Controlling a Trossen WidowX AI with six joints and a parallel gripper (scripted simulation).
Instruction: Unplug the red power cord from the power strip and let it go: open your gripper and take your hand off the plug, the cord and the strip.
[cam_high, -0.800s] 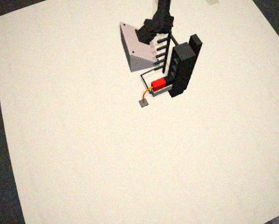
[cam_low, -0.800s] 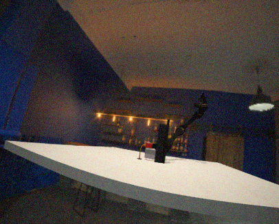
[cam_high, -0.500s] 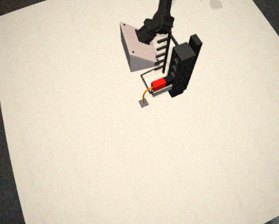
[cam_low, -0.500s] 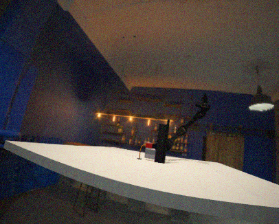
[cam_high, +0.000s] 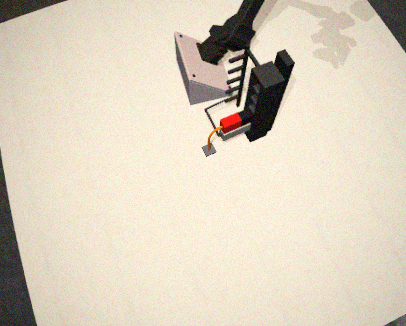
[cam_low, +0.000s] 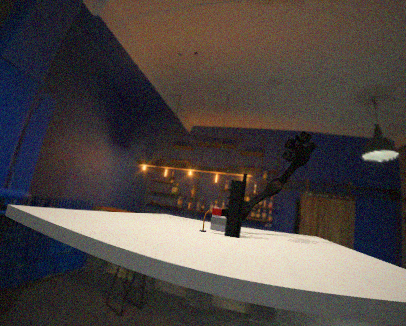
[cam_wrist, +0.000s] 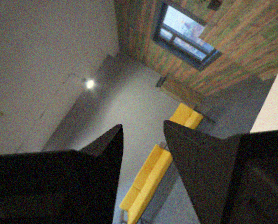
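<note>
The red plug is 20 mm ahead of my gripper tip, 320 mm to the right of it and 410 mm below it. Also, from my gripper tip: black power strip: 10 mm ahead, 250 mm to the right, 390 mm below.
</note>
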